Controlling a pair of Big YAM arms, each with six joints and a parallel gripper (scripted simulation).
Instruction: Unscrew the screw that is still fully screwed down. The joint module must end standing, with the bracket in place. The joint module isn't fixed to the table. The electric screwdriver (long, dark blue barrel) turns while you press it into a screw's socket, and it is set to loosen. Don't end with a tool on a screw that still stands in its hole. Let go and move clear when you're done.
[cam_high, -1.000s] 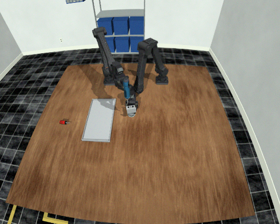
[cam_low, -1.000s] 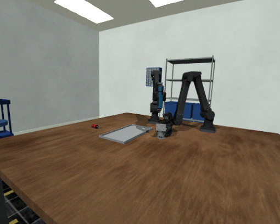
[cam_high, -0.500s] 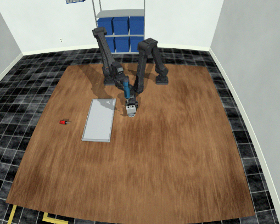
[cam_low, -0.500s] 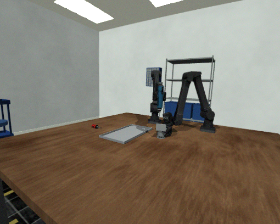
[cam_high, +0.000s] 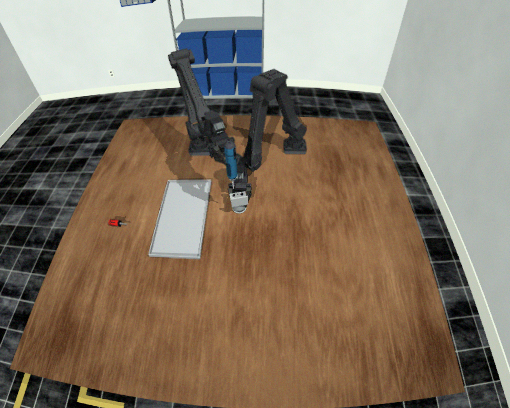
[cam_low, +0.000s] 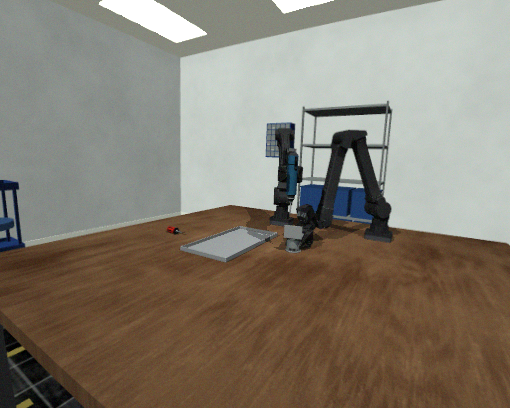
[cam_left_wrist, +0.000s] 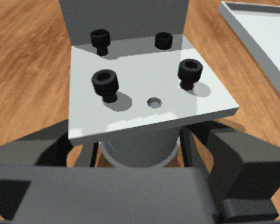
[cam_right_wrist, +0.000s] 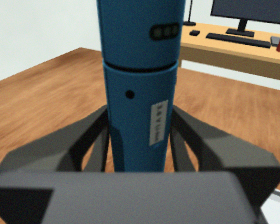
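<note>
My left hand is 5 cm below the grey bracket. Round my left hand: screw 5 cm above, 2 cm behind, 1 cm to the left; flat grey tray 26 cm to the right, 5 cm ahead, 2 cm below; small red-handled tool 56 cm to the right, 9 cm ahead, 1 cm below.
</note>
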